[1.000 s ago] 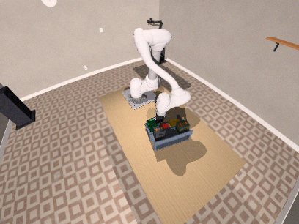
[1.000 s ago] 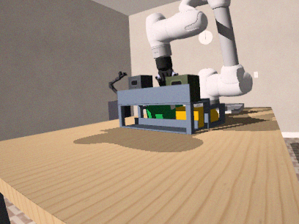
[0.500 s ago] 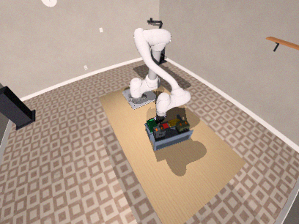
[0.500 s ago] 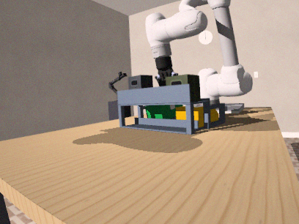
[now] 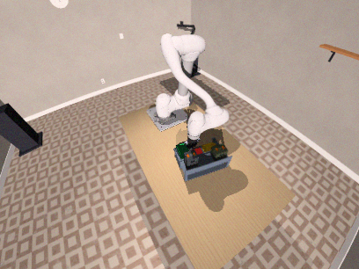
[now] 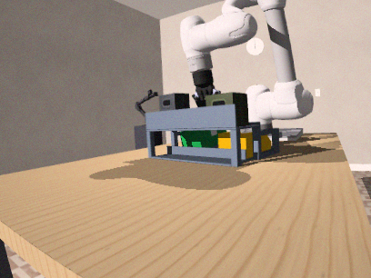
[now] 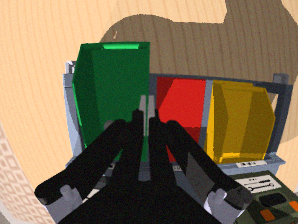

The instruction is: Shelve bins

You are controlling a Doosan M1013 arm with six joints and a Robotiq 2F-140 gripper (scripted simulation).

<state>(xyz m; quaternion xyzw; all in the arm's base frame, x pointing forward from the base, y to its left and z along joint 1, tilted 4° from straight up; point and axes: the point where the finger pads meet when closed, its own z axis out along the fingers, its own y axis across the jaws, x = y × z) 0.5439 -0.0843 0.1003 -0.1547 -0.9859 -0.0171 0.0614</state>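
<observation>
The green bin lies 30 mm behind my hand, 40 mm to the right of it and 40 mm below it. Also, from my hand: dark box: 120 mm ahead, 90 mm to the right, 70 mm above; yellow bin: 100 mm ahead, 160 mm to the left, 50 mm below.
</observation>
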